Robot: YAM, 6 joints.
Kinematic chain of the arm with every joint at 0, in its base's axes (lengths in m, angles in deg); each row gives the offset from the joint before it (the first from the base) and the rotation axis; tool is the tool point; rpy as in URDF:
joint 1: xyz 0 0 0.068 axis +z
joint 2: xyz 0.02 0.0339 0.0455 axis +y
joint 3: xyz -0.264 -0.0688 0 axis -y
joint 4: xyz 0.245 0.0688 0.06 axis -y
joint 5: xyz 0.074 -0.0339 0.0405 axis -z
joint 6: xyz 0.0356 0 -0.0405 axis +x
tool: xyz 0 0 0 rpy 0 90 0
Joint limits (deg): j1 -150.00..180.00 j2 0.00..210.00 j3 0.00..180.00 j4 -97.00..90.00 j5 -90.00..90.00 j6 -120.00..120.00
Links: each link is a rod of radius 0.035 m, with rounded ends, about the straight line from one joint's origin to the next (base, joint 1, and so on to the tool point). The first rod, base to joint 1, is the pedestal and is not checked.
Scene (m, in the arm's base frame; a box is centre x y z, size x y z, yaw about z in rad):
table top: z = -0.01
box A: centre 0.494 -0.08 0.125 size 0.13 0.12 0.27 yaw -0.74
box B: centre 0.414 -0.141 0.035 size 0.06 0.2 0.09 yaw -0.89
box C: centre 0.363 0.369 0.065 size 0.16 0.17 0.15 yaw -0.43
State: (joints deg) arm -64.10 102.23 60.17 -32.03 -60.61 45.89
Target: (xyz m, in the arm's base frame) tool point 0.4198 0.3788 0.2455
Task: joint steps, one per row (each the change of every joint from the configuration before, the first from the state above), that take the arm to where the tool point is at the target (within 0.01 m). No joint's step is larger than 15 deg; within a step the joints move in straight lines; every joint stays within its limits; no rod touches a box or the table.
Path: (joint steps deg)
1: 14.49 -0.42 10.92 13.10 -0.03 -2.88
2: 14.49 -0.41 10.91 13.10 -0.03 -2.88
3: 14.49 -0.42 10.92 13.10 -0.03 -2.89
4: 14.49 -0.42 10.92 13.09 -0.03 -2.88
5: 14.49 -0.41 10.91 13.10 -0.03 -2.88
6: 10.34 13.03 2.80 -11.74 4.00 4.80
7: 10.33 13.04 2.79 -11.74 4.01 4.81
8: 10.33 13.04 2.80 -11.75 4.00 4.80

